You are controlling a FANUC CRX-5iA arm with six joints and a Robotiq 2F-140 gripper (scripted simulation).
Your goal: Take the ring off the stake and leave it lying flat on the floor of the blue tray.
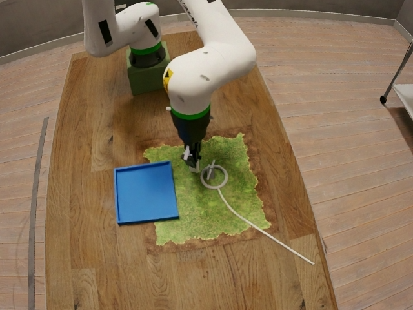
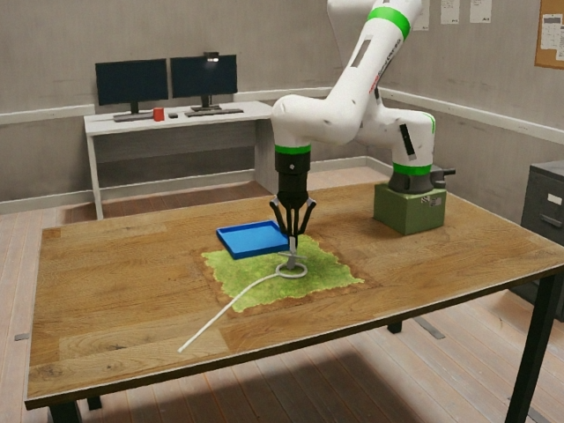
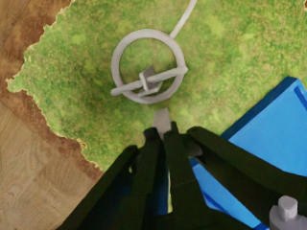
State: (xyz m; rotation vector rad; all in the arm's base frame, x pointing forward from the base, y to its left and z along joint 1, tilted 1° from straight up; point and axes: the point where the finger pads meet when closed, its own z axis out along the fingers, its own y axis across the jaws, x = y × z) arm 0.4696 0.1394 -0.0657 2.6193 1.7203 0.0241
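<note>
My gripper is now 40 mm to the right of the grey stake, 20 mm short of it and 20 mm above it. Also, from my hand: blue tray 160 mm to the right, 60 mm ahead, 40 mm below; ring 60 mm to the left, 40 mm below, 30 mm ahead.
</note>
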